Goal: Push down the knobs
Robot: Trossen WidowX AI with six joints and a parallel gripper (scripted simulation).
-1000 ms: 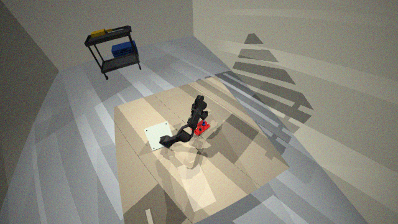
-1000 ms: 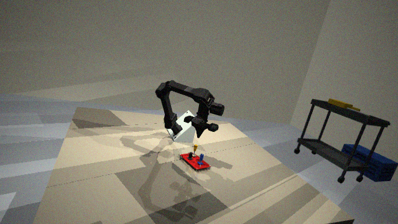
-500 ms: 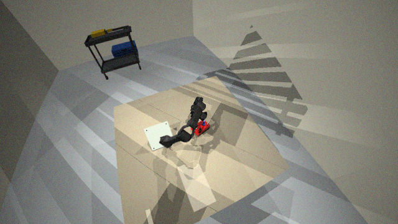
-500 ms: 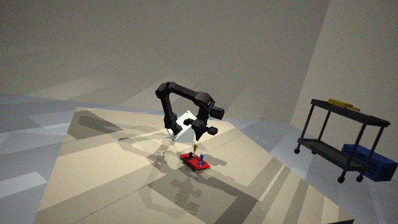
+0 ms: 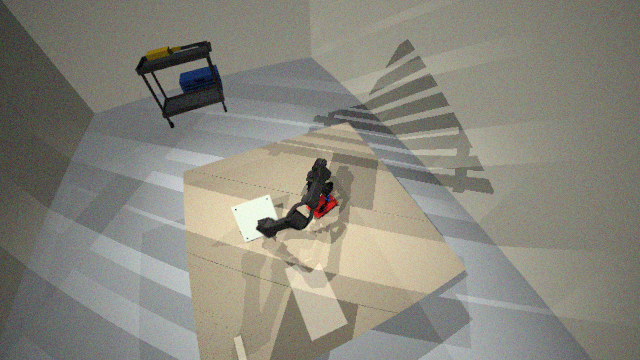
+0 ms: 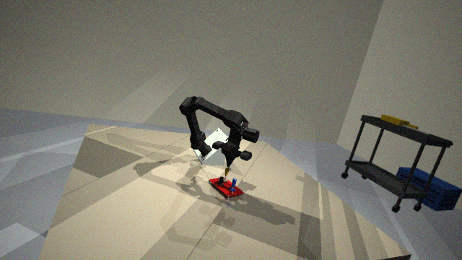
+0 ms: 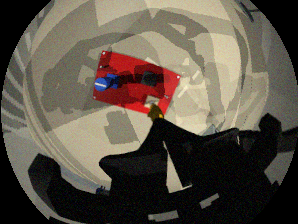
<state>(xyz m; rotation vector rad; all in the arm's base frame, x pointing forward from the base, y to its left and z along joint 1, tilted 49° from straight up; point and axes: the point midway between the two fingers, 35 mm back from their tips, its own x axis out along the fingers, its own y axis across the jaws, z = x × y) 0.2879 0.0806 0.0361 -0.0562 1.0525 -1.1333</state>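
The yellow knob lies 2 cm below my gripper tip. The rest, counted from my gripper tip: blue knob 8 cm ahead, 1 cm to the left, 3 cm below.
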